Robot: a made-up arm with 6 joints.
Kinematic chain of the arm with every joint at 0, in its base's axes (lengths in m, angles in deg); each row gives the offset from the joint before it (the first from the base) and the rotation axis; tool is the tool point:
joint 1: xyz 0 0 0.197 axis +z
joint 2: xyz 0 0.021 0 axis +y
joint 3: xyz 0 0 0.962 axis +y
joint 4: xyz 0 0 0.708 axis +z
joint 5: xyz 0 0 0 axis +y
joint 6: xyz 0 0 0.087 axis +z
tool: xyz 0 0 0
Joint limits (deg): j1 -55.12..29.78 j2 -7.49..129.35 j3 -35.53..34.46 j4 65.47..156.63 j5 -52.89..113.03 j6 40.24..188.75
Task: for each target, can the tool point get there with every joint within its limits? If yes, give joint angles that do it. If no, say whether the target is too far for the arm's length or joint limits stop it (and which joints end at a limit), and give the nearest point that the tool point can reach.
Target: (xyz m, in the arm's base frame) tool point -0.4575 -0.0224 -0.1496
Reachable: no: joint limits stop it (at a limit: joint 1, joint 2, joint 3, joint 4, joint 5) | nearest point 0.5916 -0.6846 -1.0695 | short by 1.544 m
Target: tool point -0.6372 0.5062 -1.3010
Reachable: no: joint limits stop it (at a limit: joint 1, joint 2, joint 3, joint 4) | nearest point 0.7351 0.5354 -1.0926 | short by 1.388 m
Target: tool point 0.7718 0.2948 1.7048
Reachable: yes | joints 16.35 19.77 20.69 104.99 32.07 174.50
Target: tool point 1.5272 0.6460 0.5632
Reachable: yes | joints 19.34 75.54 4.90 92.83 72.39 102.37
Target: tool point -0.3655 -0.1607 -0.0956
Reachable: no: joint limits stop it (at a limit: joint 1, joint 2, joint 3, joint 4, joint 5) | nearest point 0.5916 -0.6846 -1.0695 | short by 1.462 m
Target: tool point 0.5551 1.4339 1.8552
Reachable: no: too far | nearest point 0.8125 0.5824 1.5781 | short by 0.932 m
